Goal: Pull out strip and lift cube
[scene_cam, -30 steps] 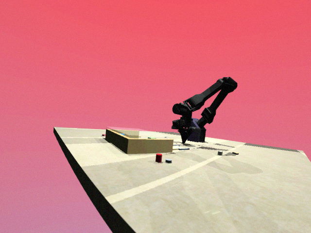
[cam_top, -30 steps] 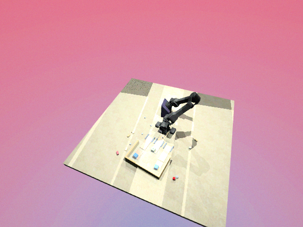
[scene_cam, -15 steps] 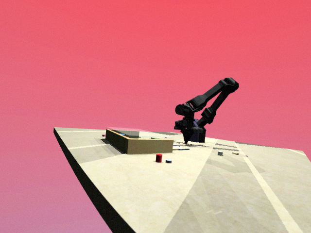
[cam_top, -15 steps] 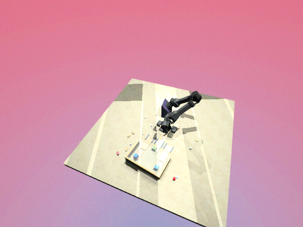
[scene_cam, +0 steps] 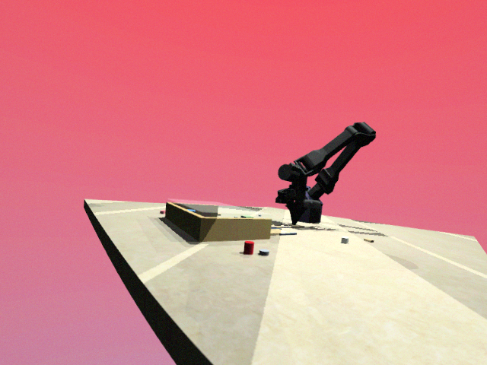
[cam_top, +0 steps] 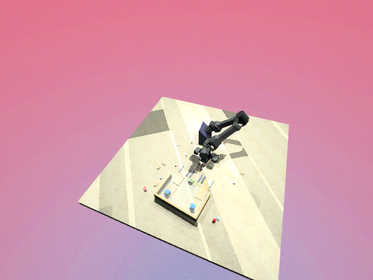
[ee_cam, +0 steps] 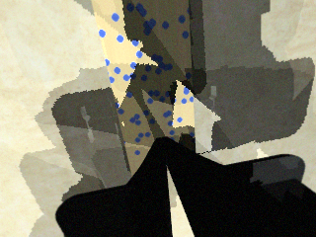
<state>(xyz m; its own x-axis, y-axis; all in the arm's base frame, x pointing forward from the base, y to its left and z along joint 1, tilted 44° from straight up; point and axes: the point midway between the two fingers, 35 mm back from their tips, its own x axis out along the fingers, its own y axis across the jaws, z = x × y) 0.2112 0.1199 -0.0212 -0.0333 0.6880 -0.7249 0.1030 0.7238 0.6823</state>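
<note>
The labelled cube lies 210 mm ahead of my gripper tip, 30 mm to the right of it and 20 mm above it. Round my gripper tip: pink piece: 390 mm ahead, 310 mm to the right.
</note>
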